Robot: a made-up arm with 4 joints.
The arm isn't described. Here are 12 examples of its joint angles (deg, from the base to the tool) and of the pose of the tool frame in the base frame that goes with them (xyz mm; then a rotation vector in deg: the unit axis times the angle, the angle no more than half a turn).
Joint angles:
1: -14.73 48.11 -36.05 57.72
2: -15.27 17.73 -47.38 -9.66
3: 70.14 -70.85 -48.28 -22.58
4: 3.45 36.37 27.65 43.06
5: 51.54 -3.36 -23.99 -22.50
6: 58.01 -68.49 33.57 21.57
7: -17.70 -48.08 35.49 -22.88
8: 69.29 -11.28 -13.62 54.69
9: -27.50 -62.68 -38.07 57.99
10: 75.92 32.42 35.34 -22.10
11: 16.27 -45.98 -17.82 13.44
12: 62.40 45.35 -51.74 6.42
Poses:
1: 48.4 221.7 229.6 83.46 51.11 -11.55
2: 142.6 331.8 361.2 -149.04 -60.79 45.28
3: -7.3 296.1 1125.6 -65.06 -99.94 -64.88
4: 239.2 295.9 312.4 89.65 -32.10 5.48
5: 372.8 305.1 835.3 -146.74 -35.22 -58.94
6: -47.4 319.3 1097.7 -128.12 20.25 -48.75
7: 151.4 396.4 783.6 -117.56 47.73 22.23
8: 293.9 419.4 950.8 109.64 -28.43 76.96
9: 224.8 386.5 854.4 -153.02 -30.88 -1.52
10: 448.1 159.1 871.0 105.14 -67.22 120.47
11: 204.5 384.7 897.4 -141.12 -24.23 -28.49
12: 514.9 82.0 810.5 125.07 12.45 33.67
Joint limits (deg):
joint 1: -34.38..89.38
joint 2: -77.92..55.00
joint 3: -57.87..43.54
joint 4: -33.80..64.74
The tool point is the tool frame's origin. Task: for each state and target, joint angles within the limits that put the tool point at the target. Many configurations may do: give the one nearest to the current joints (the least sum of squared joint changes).
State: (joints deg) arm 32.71 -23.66 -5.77 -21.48
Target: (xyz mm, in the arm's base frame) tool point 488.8 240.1 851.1
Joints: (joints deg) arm 68.66 27.14 14.09 34.11
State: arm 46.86 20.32 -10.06 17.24
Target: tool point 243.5 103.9 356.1
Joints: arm 6.76 53.81 6.44 -26.80
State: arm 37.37 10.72 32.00 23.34
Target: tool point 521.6 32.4 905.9
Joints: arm 79.62 54.83 29.13 21.88
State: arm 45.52 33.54 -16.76 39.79
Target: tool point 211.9 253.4 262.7
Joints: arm 1.47 42.51 -5.19 63.92
